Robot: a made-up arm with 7 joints. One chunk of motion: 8 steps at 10 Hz.
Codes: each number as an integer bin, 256 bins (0 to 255) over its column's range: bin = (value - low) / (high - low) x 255, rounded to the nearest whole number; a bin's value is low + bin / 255 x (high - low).
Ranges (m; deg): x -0.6..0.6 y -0.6..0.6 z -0.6..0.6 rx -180..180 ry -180..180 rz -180..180
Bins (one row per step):
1: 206 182 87 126 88 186
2: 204 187 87 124 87 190
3: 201 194 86 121 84 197
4: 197 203 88 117 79 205
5: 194 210 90 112 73 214
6: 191 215 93 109 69 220
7: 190 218 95 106 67 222
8: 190 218 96 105 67 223
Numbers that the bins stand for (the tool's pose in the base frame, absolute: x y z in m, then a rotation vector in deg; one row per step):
1: 0.3694 0.2565 -0.1906 -2.12 -55.76 82.59
2: 0.3600 0.2800 -0.1906 -4.94 -57.18 88.24
3: 0.3459 0.3129 -0.1953 -9.18 -61.41 98.12
4: 0.3271 0.3553 -0.1859 -14.82 -68.47 109.41
5: 0.3129 0.3882 -0.1765 -21.88 -76.94 122.12
6: 0.2988 0.4118 -0.1624 -26.12 -82.59 130.59
7: 0.2941 0.4259 -0.1529 -30.35 -85.41 133.41
8: 0.2941 0.4259 -0.1482 -31.76 -85.41 134.82

